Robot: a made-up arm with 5 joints.
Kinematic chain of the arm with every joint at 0, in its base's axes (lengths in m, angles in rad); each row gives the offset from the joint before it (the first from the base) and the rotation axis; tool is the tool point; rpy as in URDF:
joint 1: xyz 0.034 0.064 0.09 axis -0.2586 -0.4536 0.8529
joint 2: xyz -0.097 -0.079 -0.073 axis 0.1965 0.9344 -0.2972
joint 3: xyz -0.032 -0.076 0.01 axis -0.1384 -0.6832 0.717
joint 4: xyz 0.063 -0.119 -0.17 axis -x
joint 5: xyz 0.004 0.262 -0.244 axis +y
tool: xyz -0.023 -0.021 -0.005 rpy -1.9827 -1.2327 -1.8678
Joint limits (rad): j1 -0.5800..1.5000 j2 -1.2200..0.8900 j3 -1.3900..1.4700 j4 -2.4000..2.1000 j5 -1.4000..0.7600
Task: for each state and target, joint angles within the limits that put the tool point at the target. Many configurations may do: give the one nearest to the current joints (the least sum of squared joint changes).
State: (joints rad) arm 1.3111 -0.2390 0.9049 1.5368 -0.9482
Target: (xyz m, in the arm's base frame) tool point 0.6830 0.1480 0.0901
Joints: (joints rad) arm 1.4818 0.0579 0.5299 1.4321 -0.9634
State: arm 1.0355 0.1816 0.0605 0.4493 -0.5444
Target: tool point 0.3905 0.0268 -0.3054
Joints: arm 1.1085 0.1286 0.5454 0.2828 -0.7182
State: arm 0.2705 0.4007 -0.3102 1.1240 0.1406
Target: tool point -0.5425 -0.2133 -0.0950
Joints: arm 0.4445 0.8900 -0.8849 1.0201 0.2144
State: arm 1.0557 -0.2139 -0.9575 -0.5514 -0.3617
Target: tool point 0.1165 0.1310 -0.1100
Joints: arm 0.8511 -0.8946 -0.6634 -0.7501 -0.6155
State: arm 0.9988 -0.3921 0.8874 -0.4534 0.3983
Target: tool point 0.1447 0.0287 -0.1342
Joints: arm 1.4219 -0.5750 0.9113 -0.8570 0.4761
